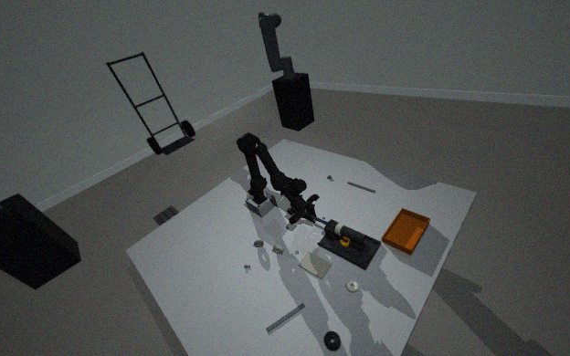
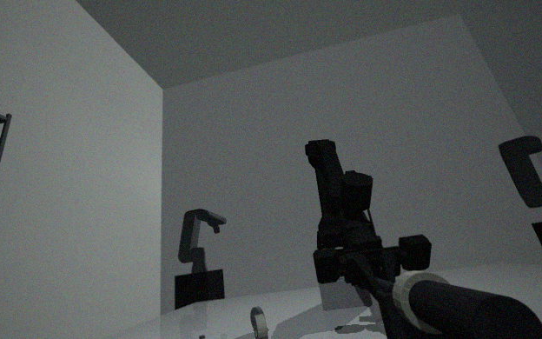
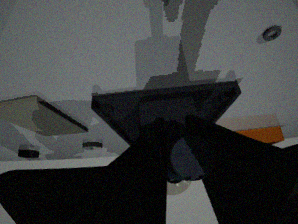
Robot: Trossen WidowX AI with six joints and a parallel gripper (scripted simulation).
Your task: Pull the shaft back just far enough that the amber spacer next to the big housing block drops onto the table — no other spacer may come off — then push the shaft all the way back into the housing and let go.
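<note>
My gripper tip is 6 cm short of the thin shaft, 3 cm below it and 1 cm to the right of it. Round my gripper tip: pale spacer (14 cm ahead, 3 cm above, 1 cm to the left); amber spacer (15 cm ahead, 4 cm below, 2 cm to the left); pale flat plate (16 cm to the right, 11 cm ahead, 5 cm below).
</note>
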